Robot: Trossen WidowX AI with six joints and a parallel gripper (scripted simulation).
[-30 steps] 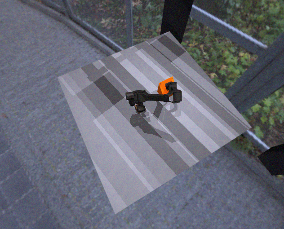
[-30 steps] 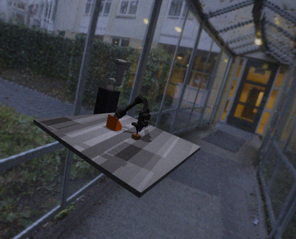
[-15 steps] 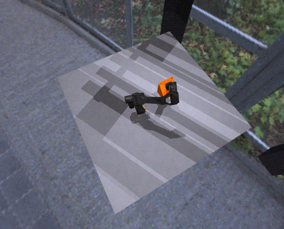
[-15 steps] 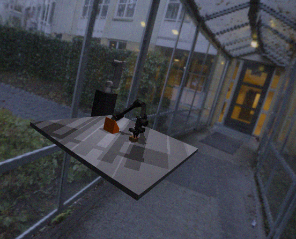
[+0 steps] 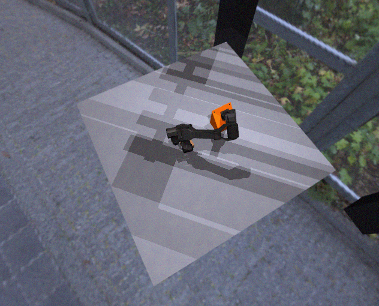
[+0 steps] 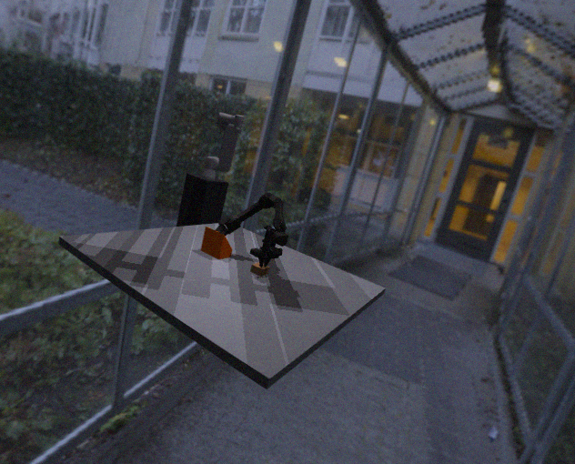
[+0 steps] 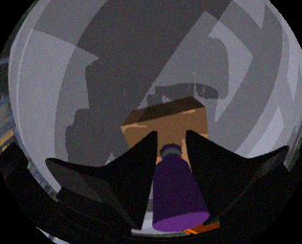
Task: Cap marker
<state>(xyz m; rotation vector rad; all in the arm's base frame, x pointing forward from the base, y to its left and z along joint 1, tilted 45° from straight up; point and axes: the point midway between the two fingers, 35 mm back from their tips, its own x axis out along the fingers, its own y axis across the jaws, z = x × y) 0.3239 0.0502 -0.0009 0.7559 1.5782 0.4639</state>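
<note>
Right now the holder block is 20 mm behind my gripper tip and 20 mm below it. From my gripper tip the other things lie so: purple cap (20 mm behind, 50 mm above).
</note>
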